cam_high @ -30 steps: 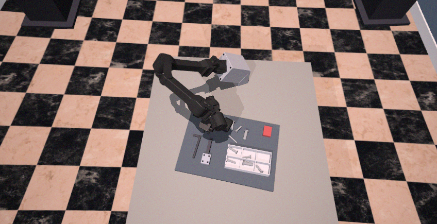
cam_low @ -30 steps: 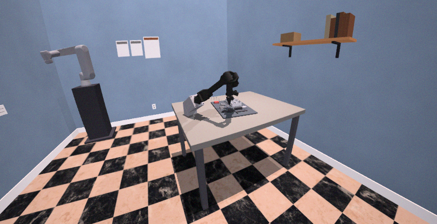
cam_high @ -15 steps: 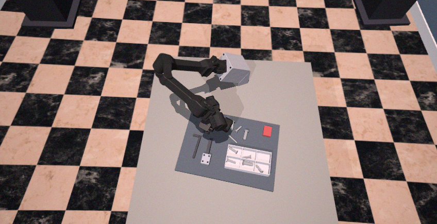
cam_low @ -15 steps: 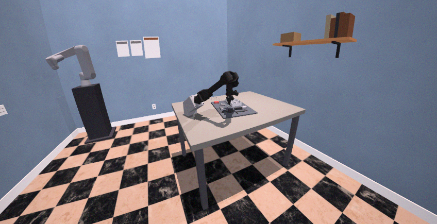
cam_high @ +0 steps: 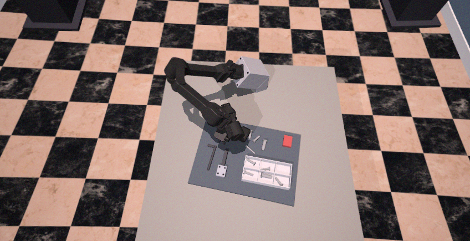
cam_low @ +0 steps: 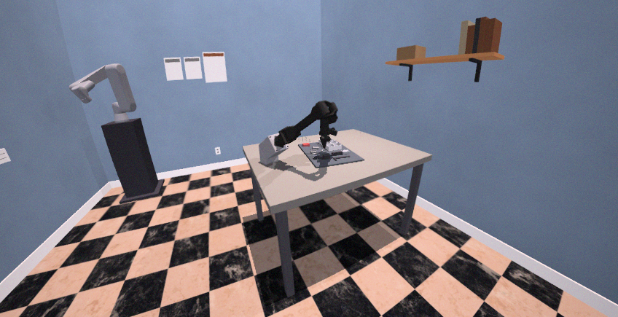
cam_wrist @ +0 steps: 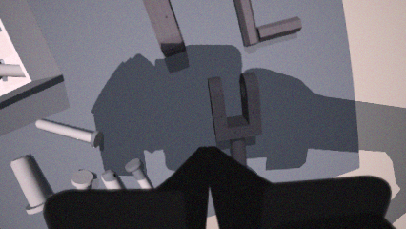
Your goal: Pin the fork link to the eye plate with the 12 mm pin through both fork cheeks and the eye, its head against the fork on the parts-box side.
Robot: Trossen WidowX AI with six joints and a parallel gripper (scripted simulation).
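Right now the dark fork link is 9 cm below my hand, 2 cm to the right of it and 2 cm behind it. From my hand the other things lie so: dark l-shaped bar 9 cm below, 8 cm to the right, 6 cm ahead; pin 10 cm to the left, 9 cm below, 5 cm ahead; eye plate 9 cm below, 8 cm ahead, 2 cm to the right.
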